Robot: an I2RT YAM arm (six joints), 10 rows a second.
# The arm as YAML. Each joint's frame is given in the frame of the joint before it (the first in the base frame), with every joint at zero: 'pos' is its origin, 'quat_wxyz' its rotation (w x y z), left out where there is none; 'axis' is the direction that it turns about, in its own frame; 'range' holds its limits. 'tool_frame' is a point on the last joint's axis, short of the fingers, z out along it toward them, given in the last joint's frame.
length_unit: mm
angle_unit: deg
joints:
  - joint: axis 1
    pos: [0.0, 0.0, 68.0]
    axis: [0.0, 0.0, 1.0]
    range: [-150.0, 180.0]
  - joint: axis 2
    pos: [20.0, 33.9, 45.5]
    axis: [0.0, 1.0, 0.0]
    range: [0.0, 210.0]
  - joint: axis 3
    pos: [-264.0, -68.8, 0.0]
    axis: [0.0, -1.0, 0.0]
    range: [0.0, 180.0]
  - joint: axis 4
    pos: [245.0, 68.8, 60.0]
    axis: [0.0, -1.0, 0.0]
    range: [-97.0, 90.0]
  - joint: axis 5
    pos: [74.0, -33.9, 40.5]
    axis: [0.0, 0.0, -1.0]
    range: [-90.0, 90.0]
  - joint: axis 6
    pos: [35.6, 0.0, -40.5]
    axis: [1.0, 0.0, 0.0]
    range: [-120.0, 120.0]
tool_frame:
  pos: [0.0, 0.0, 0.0]
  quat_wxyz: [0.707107, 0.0, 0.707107, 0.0]
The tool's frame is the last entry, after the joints.
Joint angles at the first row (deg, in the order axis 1, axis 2, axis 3, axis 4, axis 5, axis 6):
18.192, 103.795, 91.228, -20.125, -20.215, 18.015
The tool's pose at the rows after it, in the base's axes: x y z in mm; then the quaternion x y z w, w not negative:
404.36 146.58 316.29 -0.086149 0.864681 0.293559 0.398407
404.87 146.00 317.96 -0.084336 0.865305 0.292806 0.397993
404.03 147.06 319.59 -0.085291 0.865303 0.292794 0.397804
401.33 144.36 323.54 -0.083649 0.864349 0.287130 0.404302
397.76 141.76 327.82 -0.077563 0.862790 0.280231 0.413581
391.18 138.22 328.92 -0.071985 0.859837 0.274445 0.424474
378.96 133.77 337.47 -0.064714 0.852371 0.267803 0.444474
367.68 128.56 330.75 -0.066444 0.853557 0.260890 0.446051
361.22 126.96 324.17 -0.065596 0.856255 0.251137 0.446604
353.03 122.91 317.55 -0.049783 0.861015 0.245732 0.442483
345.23 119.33 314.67 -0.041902 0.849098 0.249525 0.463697
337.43 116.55 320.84 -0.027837 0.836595 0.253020 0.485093
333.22 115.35 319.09 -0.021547 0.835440 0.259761 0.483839
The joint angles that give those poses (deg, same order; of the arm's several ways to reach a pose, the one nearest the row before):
18.280, 104.849, 92.456, -20.563, -20.303, 18.016
18.192, 104.942, 92.989, -21.094, -20.216, 18.105
18.368, 104.854, 93.252, -21.446, -20.126, 18.106
18.193, 103.976, 92.901, -21.532, -19.426, 17.843
18.107, 102.833, 92.199, -21.183, -18.198, 18.018
18.018, 100.904, 89.744, -19.605, -17.059, 18.193
18.103, 97.572, 87.016, -18.026, -15.304, 18.545
17.929, 94.837, 82.542, -16.525, -14.856, 17.842
18.102, 93.437, 79.728, -15.559, -13.714, 17.401
18.016, 91.592, 76.576, -14.948, -12.486, 18.631
17.928, 89.214, 72.437, -10.289, -11.782, 19.504
18.018, 86.841, 70.405, -7.651, -10.462, 21.000
18.018, 85.872, 68.996, -6.945, -10.717, 22.059

